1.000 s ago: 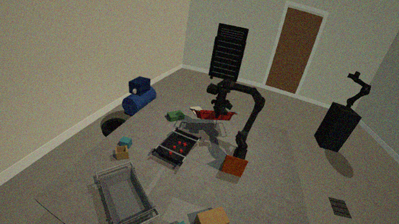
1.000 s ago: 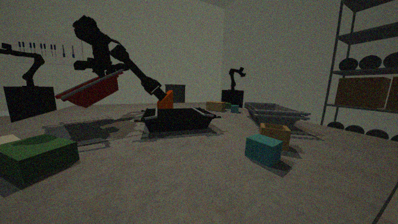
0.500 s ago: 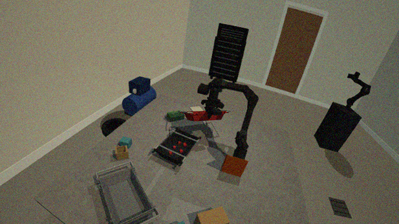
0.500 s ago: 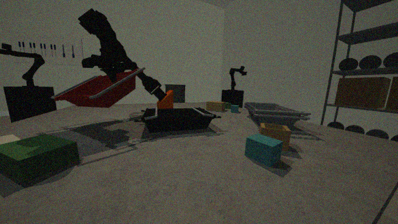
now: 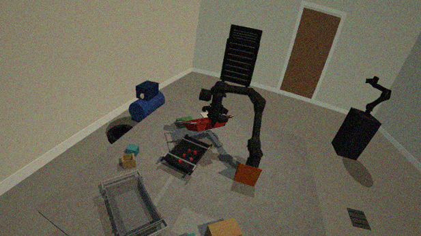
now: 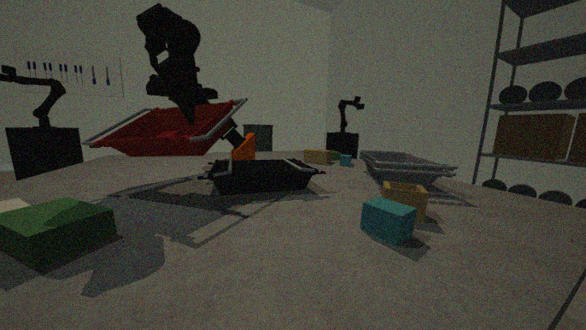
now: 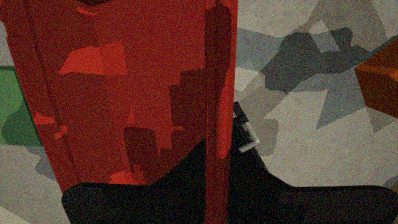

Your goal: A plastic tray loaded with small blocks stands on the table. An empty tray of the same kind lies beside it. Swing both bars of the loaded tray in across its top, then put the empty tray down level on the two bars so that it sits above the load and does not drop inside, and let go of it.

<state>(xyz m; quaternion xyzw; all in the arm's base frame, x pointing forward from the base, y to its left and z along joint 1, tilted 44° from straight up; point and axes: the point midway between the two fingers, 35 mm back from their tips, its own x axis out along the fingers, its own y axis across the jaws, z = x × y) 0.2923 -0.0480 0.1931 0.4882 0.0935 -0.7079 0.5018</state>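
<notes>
My gripper tip is 6 cm short of the red tray and 5 cm to the left of it. Also, from my gripper tip: pale flat card: 37 cm to the right, 16 cm below, 12 cm ahead.
</notes>
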